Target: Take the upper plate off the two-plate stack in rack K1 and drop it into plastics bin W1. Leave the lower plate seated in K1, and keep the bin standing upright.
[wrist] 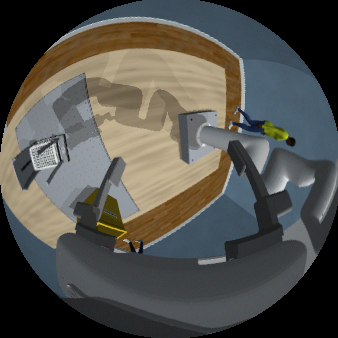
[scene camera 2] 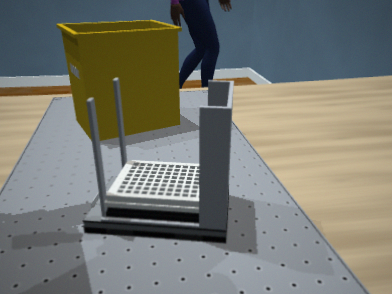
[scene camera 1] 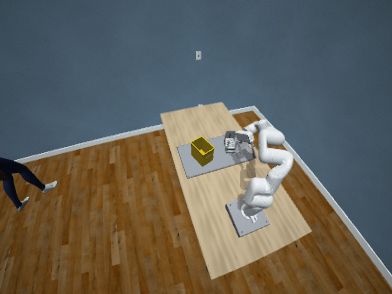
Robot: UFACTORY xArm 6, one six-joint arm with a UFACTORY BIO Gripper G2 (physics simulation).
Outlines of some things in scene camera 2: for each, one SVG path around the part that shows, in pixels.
A yellow plastics bin W1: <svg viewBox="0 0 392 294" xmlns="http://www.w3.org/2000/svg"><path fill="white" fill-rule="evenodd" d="M182 27L154 20L56 24L62 33L76 121L91 141L86 104L89 98L94 98L100 141L119 137L113 79L119 78L125 136L180 125L178 32L182 31Z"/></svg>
A white gridded plate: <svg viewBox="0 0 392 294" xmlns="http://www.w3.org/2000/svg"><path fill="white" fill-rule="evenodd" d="M106 194L105 207L199 213L199 164L130 160L127 161Z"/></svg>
A black plate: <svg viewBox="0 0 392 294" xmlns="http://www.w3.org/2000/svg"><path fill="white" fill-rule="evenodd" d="M106 217L199 223L199 213L107 207Z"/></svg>
